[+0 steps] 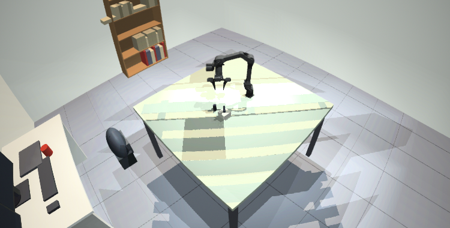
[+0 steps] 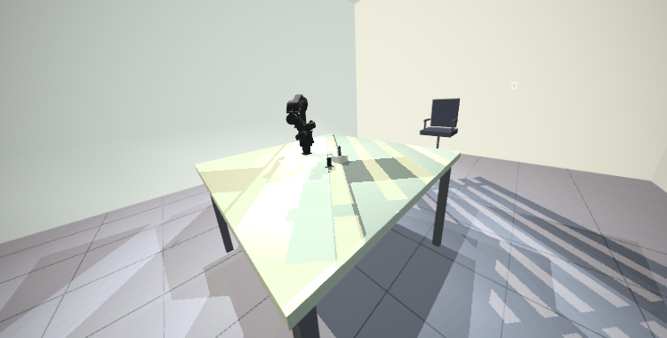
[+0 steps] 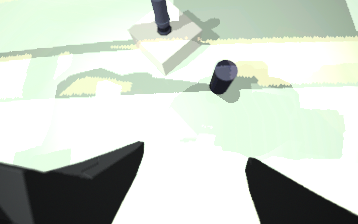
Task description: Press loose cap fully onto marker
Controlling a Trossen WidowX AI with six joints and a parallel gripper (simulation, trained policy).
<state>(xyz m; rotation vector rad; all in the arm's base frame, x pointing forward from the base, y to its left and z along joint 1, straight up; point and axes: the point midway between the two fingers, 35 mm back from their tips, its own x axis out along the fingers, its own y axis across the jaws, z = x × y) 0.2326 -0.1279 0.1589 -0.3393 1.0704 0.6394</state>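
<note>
My gripper tip is 9 cm short of the dark cap, 4 cm to the right of it and 10 cm above it. From my gripper tip the other things lie so: white holder block: 8 cm ahead, 14 cm to the left, 11 cm below.
</note>
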